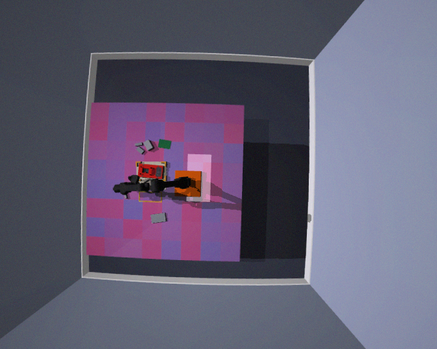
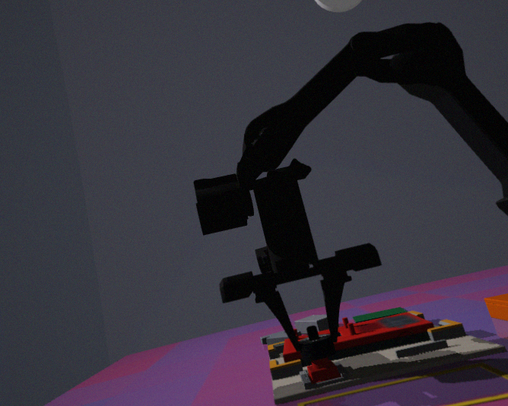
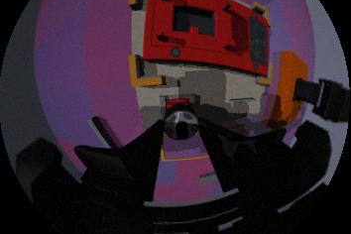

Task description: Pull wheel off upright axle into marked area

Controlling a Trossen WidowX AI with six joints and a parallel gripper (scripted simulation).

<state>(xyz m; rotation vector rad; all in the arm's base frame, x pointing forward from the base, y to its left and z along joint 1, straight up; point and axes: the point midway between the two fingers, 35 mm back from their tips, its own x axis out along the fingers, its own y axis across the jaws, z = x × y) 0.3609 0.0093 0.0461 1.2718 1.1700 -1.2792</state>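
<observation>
Now: gripper tip right at the dark wheel. Also, from my gripper tip: thin upright axle right at my gripper tip; then thin grey bar 16 cm ahead, 5 cm to the left, 3 cm below; then grey base board 6 cm behind, 9 cm to the right, 3 cm below.
</observation>
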